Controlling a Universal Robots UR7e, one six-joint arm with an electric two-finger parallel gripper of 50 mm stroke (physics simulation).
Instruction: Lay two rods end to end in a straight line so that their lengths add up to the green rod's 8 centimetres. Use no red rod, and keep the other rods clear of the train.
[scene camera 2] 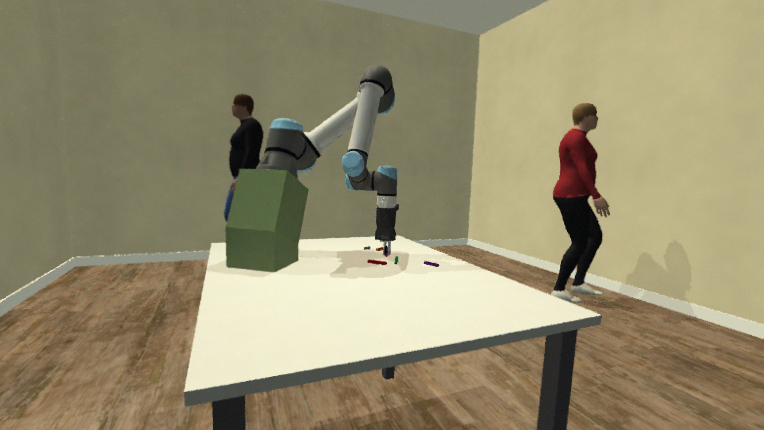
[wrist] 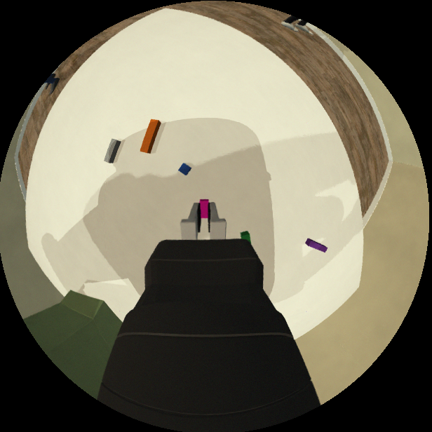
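Where they show: gripper, between the fingertips: point(scene camera 2: 386, 254); arm's base, origin of its link: point(scene camera 2: 275, 179).
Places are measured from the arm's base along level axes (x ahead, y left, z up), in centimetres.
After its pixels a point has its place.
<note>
My gripper point(scene camera 2: 386, 252) @[z -28.7, x 42.1, y -4.0 cm] point(wrist: 204, 211) points down and is shut on the short magenta rod point(wrist: 204, 207), whose far end sticks out beyond the fingertips. Whether the rod touches the table is too small to tell. The green rod point(scene camera 2: 396, 260) @[z -28.2, x 41.8, y -15.1 cm] point(wrist: 245, 236) lies close to the right of the gripper, partly hidden by the gripper body in the wrist view. A small blue rod point(wrist: 185, 169) lies beyond the fingertips. An orange rod point(scene camera 2: 379, 248) @[z -28.2, x 42.6, y 6.1 cm] point(wrist: 150, 136) and a grey rod point(scene camera 2: 366, 247) @[z -28.2, x 37.8, y 9.2 cm] point(wrist: 112, 151) lie farther off to the left. A purple rod point(scene camera 2: 431, 263) @[z -28.4, x 52.9, y -21.4 cm] point(wrist: 316, 245) lies at the right.
A red rod point(scene camera 2: 376, 262) @[z -28.6, x 34.0, y -15.0 cm] lies on the white table point(scene camera 2: 320, 320) @[z -29.1, x 5.9, y -59.7 cm], left of the green rod in the scene view. The green pedestal point(scene camera 2: 259, 213) @[z -10.8, x -5.9, y -13.2 cm] point(wrist: 65, 340) carries the arm at the left. Two people stand beyond the table.
</note>
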